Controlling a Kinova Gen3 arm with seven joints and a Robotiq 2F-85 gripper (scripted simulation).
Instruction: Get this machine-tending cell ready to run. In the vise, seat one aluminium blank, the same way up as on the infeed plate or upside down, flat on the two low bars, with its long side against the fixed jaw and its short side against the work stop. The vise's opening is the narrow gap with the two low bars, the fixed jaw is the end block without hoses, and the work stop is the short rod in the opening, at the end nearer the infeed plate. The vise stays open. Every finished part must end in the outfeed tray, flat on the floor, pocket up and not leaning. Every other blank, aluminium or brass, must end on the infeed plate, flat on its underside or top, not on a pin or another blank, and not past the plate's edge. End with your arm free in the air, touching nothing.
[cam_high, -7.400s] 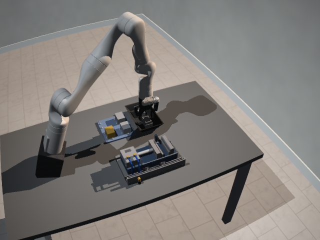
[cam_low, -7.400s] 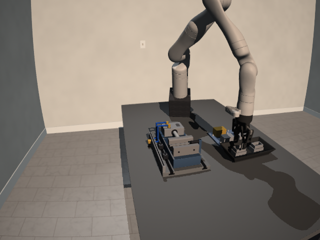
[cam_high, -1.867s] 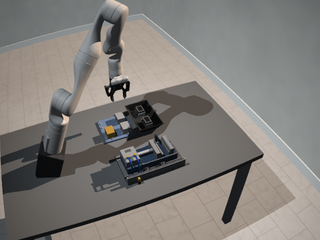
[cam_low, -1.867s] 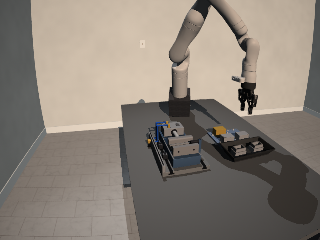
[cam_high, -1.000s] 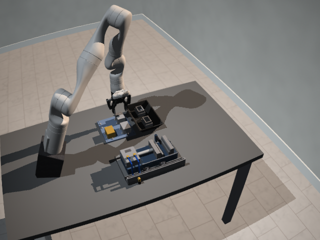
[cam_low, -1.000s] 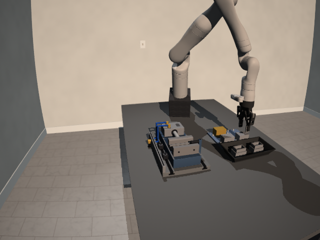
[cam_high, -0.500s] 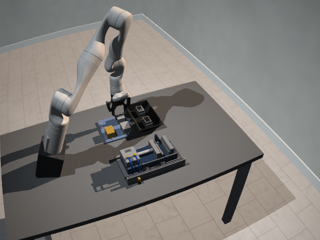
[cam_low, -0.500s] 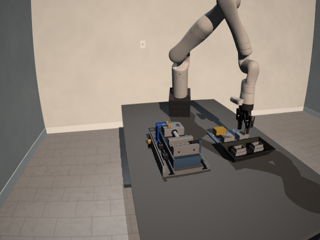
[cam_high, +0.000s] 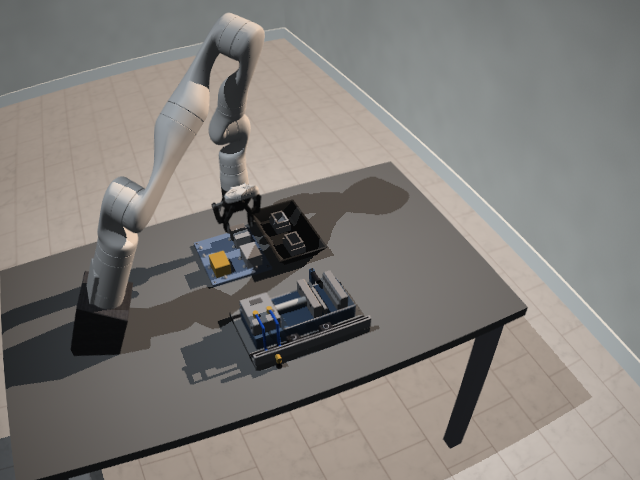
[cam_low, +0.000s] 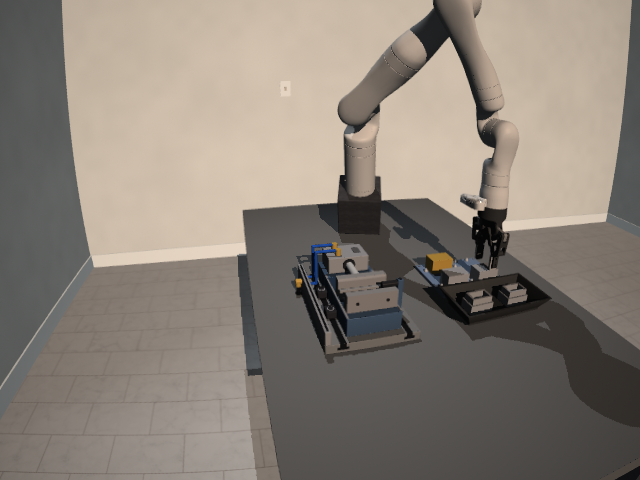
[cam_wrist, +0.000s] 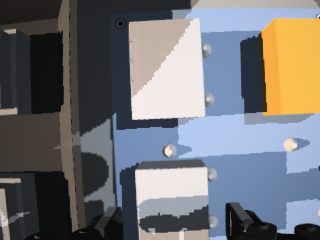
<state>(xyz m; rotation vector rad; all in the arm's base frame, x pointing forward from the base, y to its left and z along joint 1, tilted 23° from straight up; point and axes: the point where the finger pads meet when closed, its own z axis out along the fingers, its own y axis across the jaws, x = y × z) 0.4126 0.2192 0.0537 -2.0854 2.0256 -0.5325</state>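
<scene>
Right now my hand is 9 cm to the left of the brass blank, 9 cm past it and 4 cm above it.
</scene>
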